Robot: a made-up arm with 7 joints.
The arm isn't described. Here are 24 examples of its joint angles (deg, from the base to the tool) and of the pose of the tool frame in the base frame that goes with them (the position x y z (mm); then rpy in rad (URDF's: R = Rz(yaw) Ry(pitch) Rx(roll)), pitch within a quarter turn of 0, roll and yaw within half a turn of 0).
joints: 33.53 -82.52 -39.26 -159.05 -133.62 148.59 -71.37
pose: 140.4 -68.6 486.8 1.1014 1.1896 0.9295
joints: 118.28 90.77 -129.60 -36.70 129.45 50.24 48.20
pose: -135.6 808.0 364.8 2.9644 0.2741 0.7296
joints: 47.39 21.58 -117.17 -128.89 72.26 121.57 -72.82
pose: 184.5 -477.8 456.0 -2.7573 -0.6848 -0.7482
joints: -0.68 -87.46 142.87 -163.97 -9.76 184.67 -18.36
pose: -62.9 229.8 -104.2 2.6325 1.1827 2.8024
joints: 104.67 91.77 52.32 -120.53 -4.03 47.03 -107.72
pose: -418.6 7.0 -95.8 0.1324 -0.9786 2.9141
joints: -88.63 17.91 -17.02 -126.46 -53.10 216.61 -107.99
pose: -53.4 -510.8 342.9 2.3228 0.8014 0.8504
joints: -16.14 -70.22 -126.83 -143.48 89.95 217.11 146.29
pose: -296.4 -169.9 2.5 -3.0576 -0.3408 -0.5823
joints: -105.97 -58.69 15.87 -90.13 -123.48 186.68 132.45
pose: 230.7 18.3 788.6 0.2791 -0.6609 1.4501
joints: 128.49 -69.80 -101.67 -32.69 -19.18 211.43 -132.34
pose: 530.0 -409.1 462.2 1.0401 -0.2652 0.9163
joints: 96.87 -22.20 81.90 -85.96 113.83 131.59 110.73
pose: -547.0 -92.5 672.5 1.2335 1.2620 -1.0276
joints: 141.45 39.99 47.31 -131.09 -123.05 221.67 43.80
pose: -409.8 -82.2 229.4 -2.8416 -1.0639 -1.7825
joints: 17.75 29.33 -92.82 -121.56 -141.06 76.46 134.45
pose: 223.8 -535.2 404.9 0.0890 -0.2190 0.7087
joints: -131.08 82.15 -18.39 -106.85 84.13 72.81 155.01
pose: -353.2 -163.7 -307.6 1.5922 -1.3084 0.8403
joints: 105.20 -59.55 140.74 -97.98 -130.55 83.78 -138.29
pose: -233.8 -631.2 8.8 -0.4889 -0.5431 1.5680
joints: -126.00 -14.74 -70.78 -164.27 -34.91 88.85 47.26
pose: -327.5 80.8 165.5 2.1077 0.6720 2.2080
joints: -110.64 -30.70 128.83 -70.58 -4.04 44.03 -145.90
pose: 588.6 354.4 475.9 -2.2523 -0.2824 2.5929
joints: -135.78 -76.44 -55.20 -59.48 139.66 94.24 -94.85
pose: 114.6 686.4 649.1 0.7904 0.7827 0.9141
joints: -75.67 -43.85 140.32 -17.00 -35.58 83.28 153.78
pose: -36.3 683.9 707.9 -1.9723 0.0970 -1.4678
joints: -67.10 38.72 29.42 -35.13 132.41 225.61 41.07
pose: 303.7 -499.2 524.7 2.6583 1.1444 1.3742
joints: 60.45 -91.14 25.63 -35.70 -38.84 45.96 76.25
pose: -457.9 -568.4 565.0 -1.3096 -0.1020 -0.9530
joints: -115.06 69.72 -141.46 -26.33 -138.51 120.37 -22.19
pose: -468.0 -497.1 689.7 -0.9956 -0.9190 3.0149
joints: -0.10 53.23 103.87 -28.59 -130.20 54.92 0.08
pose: 630.9 244.7 712.3 2.4919 -0.2100 0.1710
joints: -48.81 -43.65 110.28 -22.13 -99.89 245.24 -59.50
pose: -223.1 465.6 604.7 -2.2386 0.8400 0.2170
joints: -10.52 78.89 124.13 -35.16 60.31 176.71 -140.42
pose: 730.7 115.2 419.0 -0.7155 -0.8036 -1.8656
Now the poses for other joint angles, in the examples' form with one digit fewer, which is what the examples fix.
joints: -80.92 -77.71 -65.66 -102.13 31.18 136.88 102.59
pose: -599 248 510 0.284 1.143 -1.544
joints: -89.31 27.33 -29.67 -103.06 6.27 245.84 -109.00
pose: -204 -506 417 1.009 0.428 -0.699
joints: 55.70 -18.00 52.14 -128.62 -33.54 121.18 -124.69
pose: -237 474 473 -2.587 0.539 -1.782
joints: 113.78 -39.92 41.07 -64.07 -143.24 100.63 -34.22
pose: -287 -226 938 0.392 -0.592 2.410
